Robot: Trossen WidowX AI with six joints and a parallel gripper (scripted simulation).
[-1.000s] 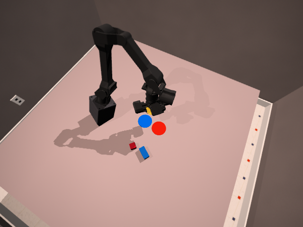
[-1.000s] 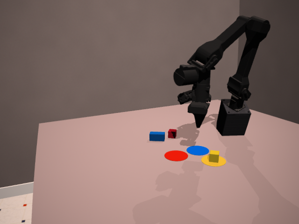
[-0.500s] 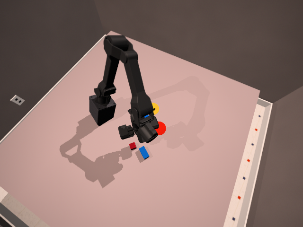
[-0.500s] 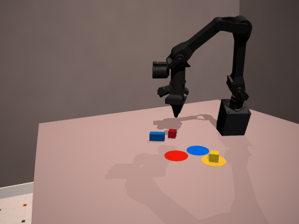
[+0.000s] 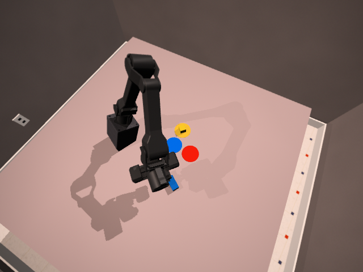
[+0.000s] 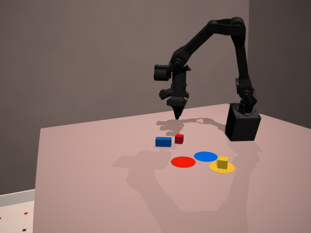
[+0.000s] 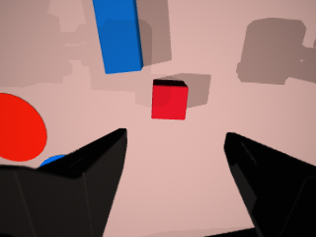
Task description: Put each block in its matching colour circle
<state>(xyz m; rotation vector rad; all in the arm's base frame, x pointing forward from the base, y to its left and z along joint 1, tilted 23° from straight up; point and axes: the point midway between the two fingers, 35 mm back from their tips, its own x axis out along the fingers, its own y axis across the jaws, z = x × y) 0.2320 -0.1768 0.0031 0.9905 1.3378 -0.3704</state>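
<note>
Now: the red block 130 mm below my hand. Round my hand: blue block: 130 mm below, 70 mm ahead, 10 mm to the right; blue circle: 180 mm to the left, 150 mm below; red circle: 160 mm to the left, 150 mm below, 100 mm ahead.
</note>
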